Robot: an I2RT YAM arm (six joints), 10 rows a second.
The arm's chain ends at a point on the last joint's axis. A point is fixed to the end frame.
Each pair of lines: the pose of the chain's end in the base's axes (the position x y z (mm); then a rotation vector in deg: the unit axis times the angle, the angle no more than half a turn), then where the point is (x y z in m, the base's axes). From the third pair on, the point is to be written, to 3 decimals.
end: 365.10 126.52 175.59 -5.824 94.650 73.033
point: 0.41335 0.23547 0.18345
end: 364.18 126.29 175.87 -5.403 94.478 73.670
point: 0.41224 0.23525 0.18468
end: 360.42 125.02 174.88 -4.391 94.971 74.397
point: 0.409 0.234 0.184
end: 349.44 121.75 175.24 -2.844 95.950 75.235
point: 0.398 0.230 0.184
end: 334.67 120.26 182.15 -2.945 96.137 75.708
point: 0.383 0.229 0.191
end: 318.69 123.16 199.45 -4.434 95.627 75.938
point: 0.365 0.233 0.209
